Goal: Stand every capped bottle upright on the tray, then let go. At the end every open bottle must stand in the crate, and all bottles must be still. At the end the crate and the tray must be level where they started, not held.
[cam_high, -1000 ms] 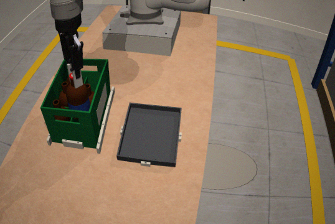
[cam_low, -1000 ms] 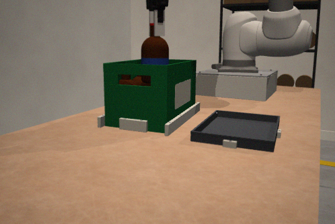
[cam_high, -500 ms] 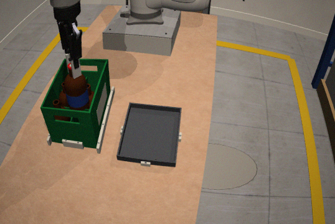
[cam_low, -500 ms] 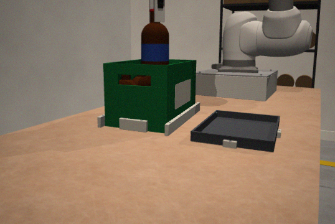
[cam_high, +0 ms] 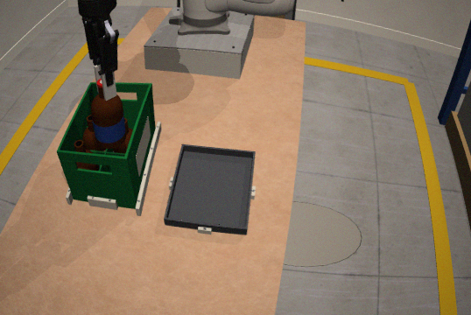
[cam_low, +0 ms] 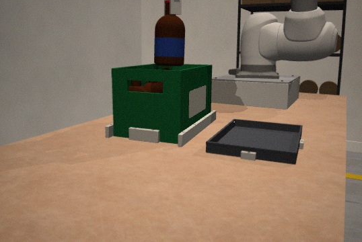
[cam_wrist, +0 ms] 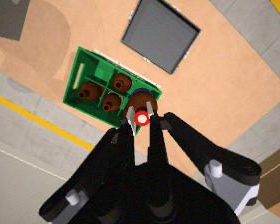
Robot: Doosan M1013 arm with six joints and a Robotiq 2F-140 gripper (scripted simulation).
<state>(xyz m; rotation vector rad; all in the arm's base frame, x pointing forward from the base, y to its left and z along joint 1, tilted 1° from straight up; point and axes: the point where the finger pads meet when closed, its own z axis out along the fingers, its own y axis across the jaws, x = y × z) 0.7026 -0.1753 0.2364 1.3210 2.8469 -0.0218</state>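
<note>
My hand is 80 mm above the bottle and 10 mm to the left of it. Also, from my hand: crate 250 mm below, 90 mm behind, 40 mm to the right; dark grey tray 330 mm below, 220 mm to the left, 10 mm behind.
</note>
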